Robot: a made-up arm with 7 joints.
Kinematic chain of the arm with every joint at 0, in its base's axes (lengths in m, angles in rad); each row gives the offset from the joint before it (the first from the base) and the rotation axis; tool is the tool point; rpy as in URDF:
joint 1: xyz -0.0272 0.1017 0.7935 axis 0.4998 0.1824 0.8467
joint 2: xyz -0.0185 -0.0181 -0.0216 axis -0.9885 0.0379 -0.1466
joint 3: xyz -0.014 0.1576 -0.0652 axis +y
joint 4: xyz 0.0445 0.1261 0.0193 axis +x
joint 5: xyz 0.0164 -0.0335 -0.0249 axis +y
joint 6: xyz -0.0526 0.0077 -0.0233 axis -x
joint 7: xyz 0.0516 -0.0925 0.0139 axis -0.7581 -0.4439 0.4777
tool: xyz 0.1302 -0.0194 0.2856 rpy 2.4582 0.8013 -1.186
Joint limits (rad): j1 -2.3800..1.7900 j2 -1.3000..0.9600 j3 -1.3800..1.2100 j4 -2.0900..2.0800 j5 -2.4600..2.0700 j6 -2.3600..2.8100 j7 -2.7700..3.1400
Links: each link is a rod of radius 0.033 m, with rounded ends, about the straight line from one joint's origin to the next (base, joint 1, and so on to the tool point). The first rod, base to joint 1, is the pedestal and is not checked.
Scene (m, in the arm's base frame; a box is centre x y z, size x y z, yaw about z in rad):
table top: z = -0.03
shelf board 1: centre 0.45 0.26 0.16 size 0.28 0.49 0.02 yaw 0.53
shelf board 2: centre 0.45 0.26 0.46 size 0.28 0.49 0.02 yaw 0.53
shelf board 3: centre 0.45 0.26 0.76 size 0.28 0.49 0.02 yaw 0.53
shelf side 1: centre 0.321 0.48 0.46 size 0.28 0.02 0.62 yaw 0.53
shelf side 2: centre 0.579 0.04 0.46 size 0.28 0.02 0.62 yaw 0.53
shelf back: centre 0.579 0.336 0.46 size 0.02 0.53 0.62 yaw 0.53
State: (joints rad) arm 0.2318 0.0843 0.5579 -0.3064 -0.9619 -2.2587 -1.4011
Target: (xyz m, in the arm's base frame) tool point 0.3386 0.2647 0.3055
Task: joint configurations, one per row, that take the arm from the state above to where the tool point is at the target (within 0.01 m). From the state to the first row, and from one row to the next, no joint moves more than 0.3 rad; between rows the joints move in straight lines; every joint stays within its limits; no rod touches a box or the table.
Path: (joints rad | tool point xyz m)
1: 0.1232 0.0254 0.6028 -0.3885 -0.8031 -2.2135 -1.3286 | 0.0914 0.4985 0.3154
2: 0.0146 -0.0336 0.6477 -0.4706 -0.6443 -2.1683 -1.2560 | 0.0806 0.4118 0.2824
3: 0.0234 0.0588 0.6022 -0.4848 -0.6597 -2.0099 -1.1780 | 0.1382 0.2911 0.2740
4: 0.0322 0.1513 0.5566 -0.4990 -0.6752 -1.8515 -1.0999 | 0.1927 0.1792 0.3055
5: -0.0654 0.2255 0.4989 -0.3870 -0.8668 -2.0025 -1.1995 | 0.2658 0.2244 0.2910
6: -0.1631 0.2998 0.4411 -0.2750 -1.0585 -2.1534 -1.2991 | 0.3386 0.2647 0.3055

